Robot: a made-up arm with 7 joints. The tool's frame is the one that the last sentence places.
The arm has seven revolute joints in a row. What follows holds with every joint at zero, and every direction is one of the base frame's. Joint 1 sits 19.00 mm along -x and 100.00 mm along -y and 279.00 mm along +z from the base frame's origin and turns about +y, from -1.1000 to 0.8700 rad. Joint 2 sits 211.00 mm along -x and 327.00 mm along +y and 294.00 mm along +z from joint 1 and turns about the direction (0.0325, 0.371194, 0.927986), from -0.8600 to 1.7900 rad. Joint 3 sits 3.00 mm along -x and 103.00 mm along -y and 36.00 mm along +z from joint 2 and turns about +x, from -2.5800 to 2.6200 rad. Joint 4 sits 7.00 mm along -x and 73.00 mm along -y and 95.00 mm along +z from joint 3 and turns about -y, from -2.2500 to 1.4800 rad. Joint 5 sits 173.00 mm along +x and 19.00 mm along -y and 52.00 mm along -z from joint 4 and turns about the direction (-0.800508, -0.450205, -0.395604), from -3.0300 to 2.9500 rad. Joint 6 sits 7.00 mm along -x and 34.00 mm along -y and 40.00 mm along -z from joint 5 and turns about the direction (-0.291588, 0.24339, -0.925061), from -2.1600 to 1.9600 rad. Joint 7 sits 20.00 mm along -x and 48.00 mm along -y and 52.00 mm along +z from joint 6 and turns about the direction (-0.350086, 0.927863, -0.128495), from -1.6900 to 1.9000 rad. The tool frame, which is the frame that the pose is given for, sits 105.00 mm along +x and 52.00 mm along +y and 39.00 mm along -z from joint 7; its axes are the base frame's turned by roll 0.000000, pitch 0.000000 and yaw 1.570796 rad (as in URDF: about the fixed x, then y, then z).
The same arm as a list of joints. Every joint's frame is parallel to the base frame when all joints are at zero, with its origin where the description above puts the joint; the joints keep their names.
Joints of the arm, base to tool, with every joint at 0 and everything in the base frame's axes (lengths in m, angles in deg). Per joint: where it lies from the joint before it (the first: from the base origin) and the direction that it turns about. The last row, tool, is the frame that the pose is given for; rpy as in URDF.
joint 1: xyz -0.0190 -0.1000 0.2790 axis +y
joint 2: xyz -0.2110 0.3270 0.2940 axis 0.0325 0.371194 0.927986
joint 3: xyz -0.0030 -0.1030 0.0360 axis +x
joint 4: xyz -0.0070 -0.0730 0.0950 axis -y
joint 5: xyz 0.1730 -0.0190 -0.0520 axis -0.800508 -0.450205 -0.395604
joint 6: xyz -0.0070 -0.0340 -0.0400 axis -0.291588 0.24339 -0.925061
joint 7: xyz -0.0200 -0.0480 0.0520 axis -0.350086 0.927863 -0.128495
tool: xyz 0.1050 0.0520 -0.0390 rpy 0.00 0.00 90.00
Joint limits (deg, base to tool): -63.03..49.85 -49.27..102.56 -147.82..150.11 -128.92..84.80 -173.61..169.02 -123.76..112.30 -96.83..108.86

